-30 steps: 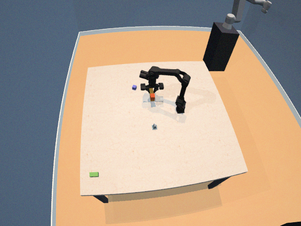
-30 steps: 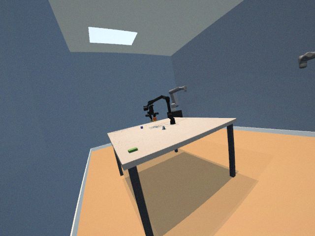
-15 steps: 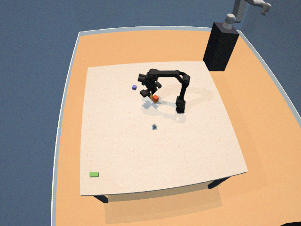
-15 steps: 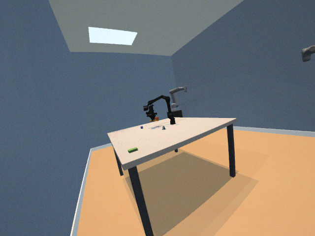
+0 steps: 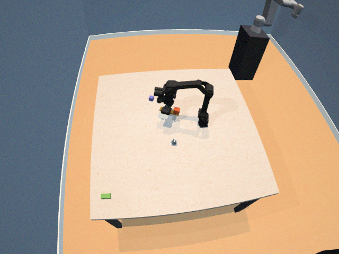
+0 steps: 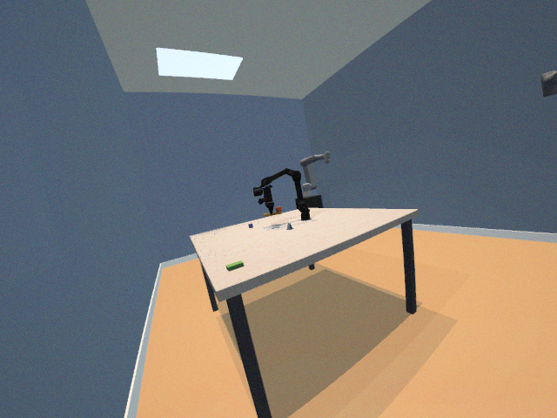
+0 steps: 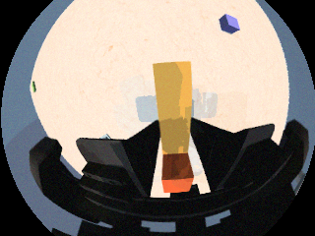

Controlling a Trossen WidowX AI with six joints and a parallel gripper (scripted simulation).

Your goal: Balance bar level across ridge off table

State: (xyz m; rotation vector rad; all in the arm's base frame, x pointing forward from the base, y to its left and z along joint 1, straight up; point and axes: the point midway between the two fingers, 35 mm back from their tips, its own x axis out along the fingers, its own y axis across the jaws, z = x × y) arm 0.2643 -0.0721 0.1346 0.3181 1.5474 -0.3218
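My gripper tip is now 30 mm past the bar, 10 mm to the right of it and 10 mm below it. From my gripper tip the other things lie so: flat green block 570 mm to the left, 480 mm ahead, 90 mm below; then purple cube 210 mm to the right, 110 mm ahead, 80 mm below.
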